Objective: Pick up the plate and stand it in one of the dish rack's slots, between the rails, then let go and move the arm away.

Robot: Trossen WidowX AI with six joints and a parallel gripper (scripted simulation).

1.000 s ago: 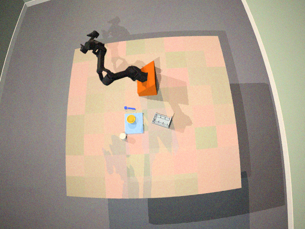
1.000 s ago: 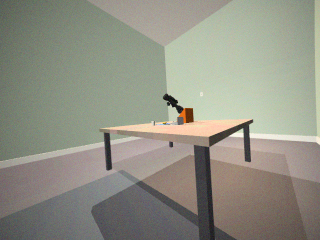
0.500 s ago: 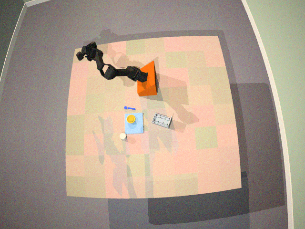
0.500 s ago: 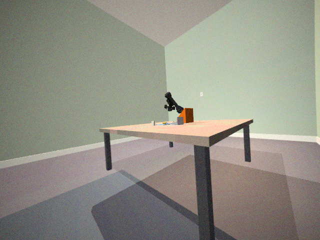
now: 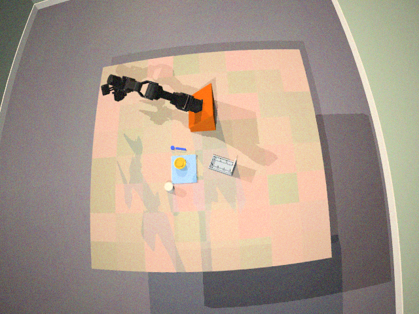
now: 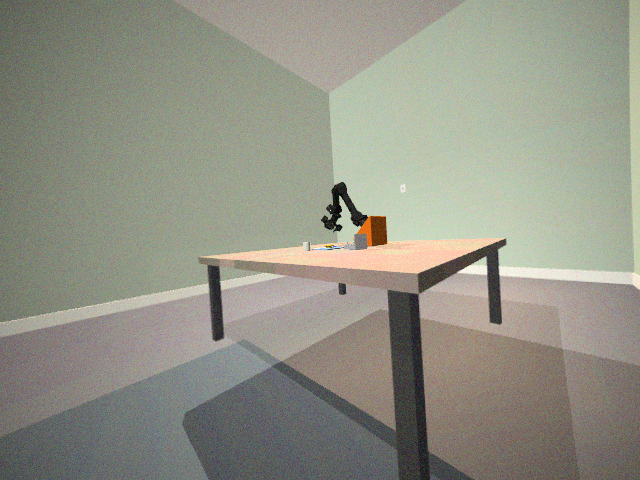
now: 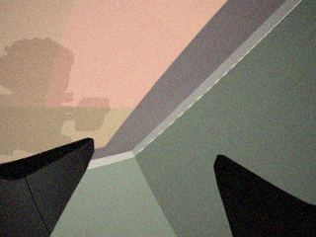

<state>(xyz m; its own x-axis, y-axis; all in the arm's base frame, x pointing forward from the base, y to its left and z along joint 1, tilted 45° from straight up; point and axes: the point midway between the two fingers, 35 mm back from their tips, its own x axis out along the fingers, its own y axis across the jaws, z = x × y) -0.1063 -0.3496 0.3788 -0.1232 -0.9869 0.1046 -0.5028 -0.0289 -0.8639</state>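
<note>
The yellow plate is 39 cm ahead of my gripper tip, 46 cm to the left of it and 11 cm below it. The rest, counted from my gripper tip: light blue mat: 42 cm ahead, 48 cm to the left, 13 cm below; then white cup: 53 cm ahead, 42 cm to the left, 11 cm below; then grey dish rack: 39 cm ahead, 68 cm to the left, 11 cm below.
</note>
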